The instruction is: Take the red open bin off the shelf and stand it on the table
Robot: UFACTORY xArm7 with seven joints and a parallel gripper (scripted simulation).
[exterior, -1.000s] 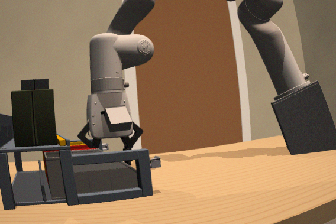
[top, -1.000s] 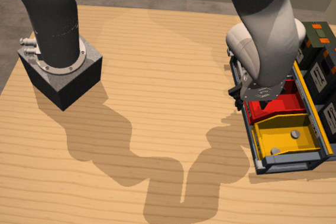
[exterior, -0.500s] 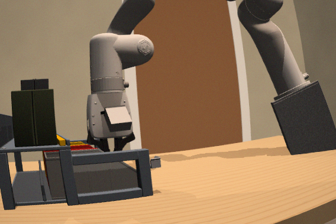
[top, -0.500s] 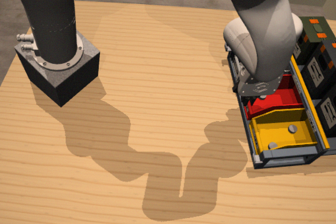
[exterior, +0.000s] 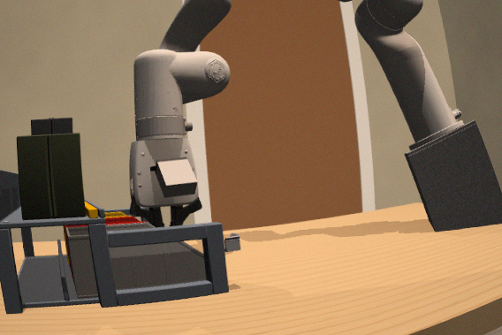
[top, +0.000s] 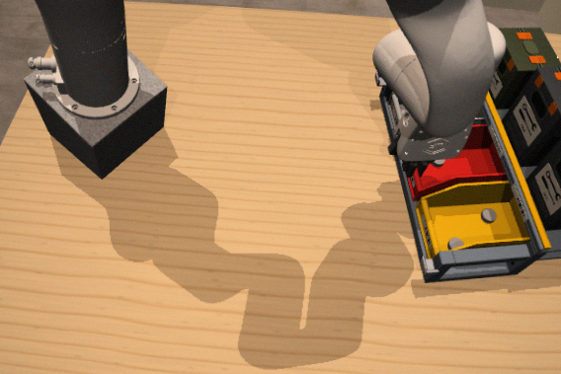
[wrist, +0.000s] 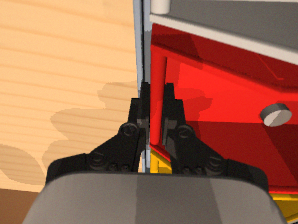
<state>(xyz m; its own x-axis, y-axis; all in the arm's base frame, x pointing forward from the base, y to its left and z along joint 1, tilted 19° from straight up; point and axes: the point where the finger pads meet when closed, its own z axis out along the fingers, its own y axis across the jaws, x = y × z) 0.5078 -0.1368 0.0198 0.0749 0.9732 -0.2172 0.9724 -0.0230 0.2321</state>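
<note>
My hand is 80 mm short of the red open bin and 10 mm to the left of it. The rest, counted from my hand: dark box: 190 mm ahead, 100 mm to the left, 100 mm above; then yellow open bin: 70 mm ahead, 120 mm to the right.
</note>
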